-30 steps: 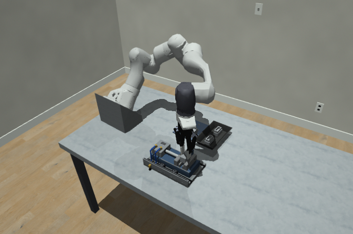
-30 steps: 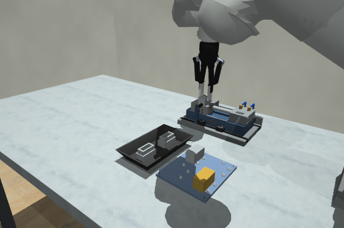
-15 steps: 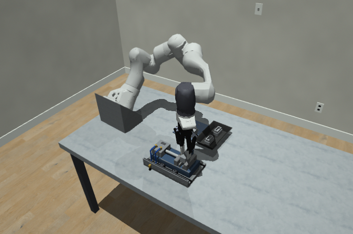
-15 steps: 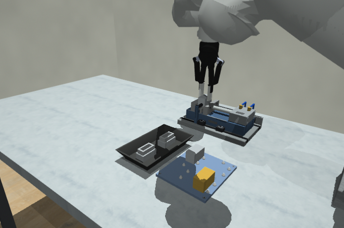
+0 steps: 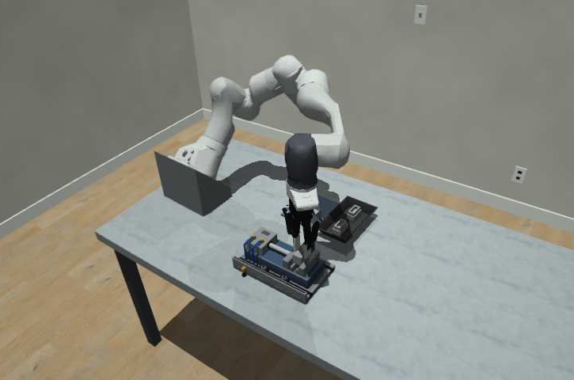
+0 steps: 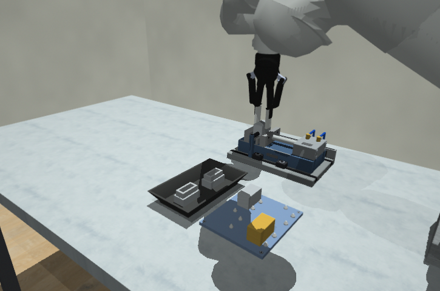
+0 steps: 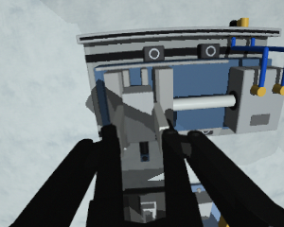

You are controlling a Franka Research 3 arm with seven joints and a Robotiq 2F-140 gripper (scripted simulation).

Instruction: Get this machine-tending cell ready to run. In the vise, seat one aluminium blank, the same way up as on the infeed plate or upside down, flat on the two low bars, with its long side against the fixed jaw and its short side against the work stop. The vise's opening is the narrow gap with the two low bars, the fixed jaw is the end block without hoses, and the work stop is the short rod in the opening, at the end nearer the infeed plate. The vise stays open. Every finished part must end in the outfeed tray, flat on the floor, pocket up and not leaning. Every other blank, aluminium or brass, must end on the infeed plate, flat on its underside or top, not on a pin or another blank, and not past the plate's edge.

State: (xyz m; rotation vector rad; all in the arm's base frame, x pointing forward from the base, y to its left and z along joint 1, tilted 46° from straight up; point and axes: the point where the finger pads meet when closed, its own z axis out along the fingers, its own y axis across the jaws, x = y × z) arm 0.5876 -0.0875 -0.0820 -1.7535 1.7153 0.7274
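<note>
My gripper is now 6 cm above the fixed jaw and 3 cm short of it. From my hand the other things lie so: brass blank: 36 cm to the left, 22 cm behind, 11 cm below.
</note>
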